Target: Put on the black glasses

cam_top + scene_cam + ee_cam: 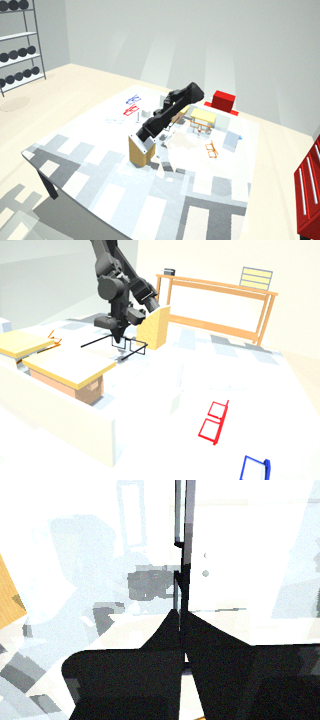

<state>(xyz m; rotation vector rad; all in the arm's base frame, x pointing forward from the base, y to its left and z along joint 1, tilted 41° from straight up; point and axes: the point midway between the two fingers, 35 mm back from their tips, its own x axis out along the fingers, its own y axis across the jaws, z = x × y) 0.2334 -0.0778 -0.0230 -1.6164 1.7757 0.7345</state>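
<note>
My gripper tip is now 230 mm short of the tan display head, 20 mm to the right of it and 10 mm above it. The rest, counted from my gripper tip: small post: 240 mm to the left, 70 mm ahead, 40 mm below; then grey box: 440 mm to the right, 140 mm ahead, 10 mm below; then low white wall: 340 mm ahead, 90 mm to the right, 10 mm below.
</note>
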